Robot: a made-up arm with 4 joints. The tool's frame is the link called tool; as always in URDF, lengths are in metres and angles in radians. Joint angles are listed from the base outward. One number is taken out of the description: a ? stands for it. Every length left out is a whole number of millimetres.
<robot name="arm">
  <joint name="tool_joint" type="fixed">
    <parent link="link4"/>
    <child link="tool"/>
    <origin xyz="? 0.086 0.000" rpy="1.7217 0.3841 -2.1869"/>
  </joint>
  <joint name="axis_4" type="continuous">
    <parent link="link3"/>
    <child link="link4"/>
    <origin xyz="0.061 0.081 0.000" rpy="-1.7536 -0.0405 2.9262"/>
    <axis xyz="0 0 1"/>
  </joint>
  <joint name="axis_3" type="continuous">
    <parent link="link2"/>
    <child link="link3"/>
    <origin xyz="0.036 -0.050 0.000" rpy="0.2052 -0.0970 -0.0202"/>
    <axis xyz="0 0 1"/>
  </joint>
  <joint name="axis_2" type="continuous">
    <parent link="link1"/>
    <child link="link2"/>
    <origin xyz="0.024 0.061 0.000" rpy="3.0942 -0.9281 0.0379"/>
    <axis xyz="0 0 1"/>
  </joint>
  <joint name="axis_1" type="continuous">
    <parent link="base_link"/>
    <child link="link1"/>
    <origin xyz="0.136 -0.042 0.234" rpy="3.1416 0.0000 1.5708"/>
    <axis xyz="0 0 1"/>
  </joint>
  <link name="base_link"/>
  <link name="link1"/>
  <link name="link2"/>
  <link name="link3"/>
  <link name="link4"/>
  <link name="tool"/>
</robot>
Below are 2 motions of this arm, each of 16 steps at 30 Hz.
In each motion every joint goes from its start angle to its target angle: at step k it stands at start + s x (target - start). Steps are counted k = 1, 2, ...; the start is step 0. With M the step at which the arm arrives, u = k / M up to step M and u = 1 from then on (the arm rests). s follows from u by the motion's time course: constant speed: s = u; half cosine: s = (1 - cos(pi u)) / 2; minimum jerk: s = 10 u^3 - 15 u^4 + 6 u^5.
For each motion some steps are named. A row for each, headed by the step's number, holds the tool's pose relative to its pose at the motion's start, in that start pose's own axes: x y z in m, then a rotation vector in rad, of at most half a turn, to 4 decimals.
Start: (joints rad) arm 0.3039 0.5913 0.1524 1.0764
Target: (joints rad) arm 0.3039 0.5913 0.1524 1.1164
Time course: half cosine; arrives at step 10
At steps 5, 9, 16:
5: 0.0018 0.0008 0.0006 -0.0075 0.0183 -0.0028
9: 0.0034 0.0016 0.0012 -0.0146 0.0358 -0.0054
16: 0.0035 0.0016 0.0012 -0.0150 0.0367 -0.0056

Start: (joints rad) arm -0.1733 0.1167 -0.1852 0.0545
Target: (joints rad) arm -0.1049 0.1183 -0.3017 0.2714
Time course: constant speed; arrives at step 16
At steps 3, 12, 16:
3: 0.0041 0.0056 0.0024 -0.0347 0.0371 0.0190
12: 0.0153 0.0240 0.0077 -0.1441 0.1441 0.0717
16: 0.0197 0.0327 0.0092 -0.1951 0.1895 0.0929

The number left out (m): -0.055
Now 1 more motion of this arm.
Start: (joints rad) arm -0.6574 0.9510 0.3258 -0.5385
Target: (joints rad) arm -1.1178 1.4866 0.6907 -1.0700
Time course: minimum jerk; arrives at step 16
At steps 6, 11, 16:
6: -0.0373 -0.0235 -0.0135 0.1868 -0.3193 -0.2244
11: -0.0929 -0.0244 -0.0788 0.5220 -0.9657 -0.6757
16: -0.0986 -0.0126 -0.1047 0.6236 -1.1748 -0.8335

